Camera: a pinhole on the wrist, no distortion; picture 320 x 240 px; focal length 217.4 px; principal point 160.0 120.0 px. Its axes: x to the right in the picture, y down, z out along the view. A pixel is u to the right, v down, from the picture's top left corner.
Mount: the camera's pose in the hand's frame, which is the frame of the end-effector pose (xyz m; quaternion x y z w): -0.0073 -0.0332 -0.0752 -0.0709 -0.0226 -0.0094 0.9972
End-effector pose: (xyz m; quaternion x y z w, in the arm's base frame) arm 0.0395 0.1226 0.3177 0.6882 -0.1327 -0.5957 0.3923
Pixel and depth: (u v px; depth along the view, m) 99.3 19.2 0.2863
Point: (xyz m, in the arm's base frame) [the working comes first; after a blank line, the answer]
In the camera's frame: -0.0799 -0.1327 0.2863

-0.2276 0.1848 0.3094
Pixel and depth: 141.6 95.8 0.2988
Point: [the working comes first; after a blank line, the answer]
In the camera's frame: -0.0253 -0.0333 0.2988

-0.1858 0.0826 0.3385
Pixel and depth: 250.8 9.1 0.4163
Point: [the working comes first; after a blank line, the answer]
In the camera's frame: 0.1739 -0.2124 0.4163

-0.3232 0.0092 0.0910
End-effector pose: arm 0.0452 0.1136 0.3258 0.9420 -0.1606 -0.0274 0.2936
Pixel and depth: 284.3 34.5 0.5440
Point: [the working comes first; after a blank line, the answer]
In the camera's frame: 0.3110 -0.2139 0.5440

0.2809 -0.1162 -0.1786
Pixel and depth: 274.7 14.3 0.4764
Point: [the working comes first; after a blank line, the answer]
In the camera's frame: 0.2513 -0.2316 0.4764

0.2442 -0.0411 -0.1403
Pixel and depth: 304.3 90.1 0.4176
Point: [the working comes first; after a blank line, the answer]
In the camera's frame: 0.2772 -0.0574 0.4176

0.2397 -0.1341 0.0204
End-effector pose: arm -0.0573 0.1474 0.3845 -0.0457 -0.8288 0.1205 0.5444
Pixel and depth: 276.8 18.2 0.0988
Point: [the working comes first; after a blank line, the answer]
In the camera's frame: 0.0531 -0.0463 0.0988

-0.0987 0.0874 0.4250
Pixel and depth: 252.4 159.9 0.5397
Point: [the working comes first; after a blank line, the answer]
In the camera's frame: 0.2294 0.0991 0.5397

-0.5615 0.2538 0.3566
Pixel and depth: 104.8 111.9 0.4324
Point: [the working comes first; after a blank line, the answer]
In the camera's frame: -0.1098 -0.0161 0.4324

-0.3225 0.0802 0.1274
